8 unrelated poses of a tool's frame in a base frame.
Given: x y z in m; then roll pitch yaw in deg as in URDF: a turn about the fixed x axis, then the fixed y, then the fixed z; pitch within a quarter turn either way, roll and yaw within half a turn.
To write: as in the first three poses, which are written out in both.
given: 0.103, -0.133, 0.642, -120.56, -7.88, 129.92
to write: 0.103, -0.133, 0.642, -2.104, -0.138, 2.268
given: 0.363, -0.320, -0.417, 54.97, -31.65, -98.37
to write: 0.363, -0.320, -0.417, 0.959, -0.552, -1.717
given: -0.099, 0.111, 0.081, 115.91, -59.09, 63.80
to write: -0.099, 0.111, 0.081, 2.023, -1.031, 1.114
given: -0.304, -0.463, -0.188, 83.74, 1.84, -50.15
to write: -0.304, -0.463, -0.188, 1.462, 0.032, -0.875
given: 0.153, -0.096, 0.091, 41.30, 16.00, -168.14
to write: 0.153, -0.096, 0.091, 0.721, 0.279, -2.935
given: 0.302, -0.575, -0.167, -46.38, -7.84, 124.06
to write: 0.302, -0.575, -0.167, -0.809, -0.137, 2.165
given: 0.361, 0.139, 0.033, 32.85, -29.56, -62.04
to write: 0.361, 0.139, 0.033, 0.573, -0.516, -1.083
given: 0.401, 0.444, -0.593, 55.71, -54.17, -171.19
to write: 0.401, 0.444, -0.593, 0.972, -0.945, -2.988
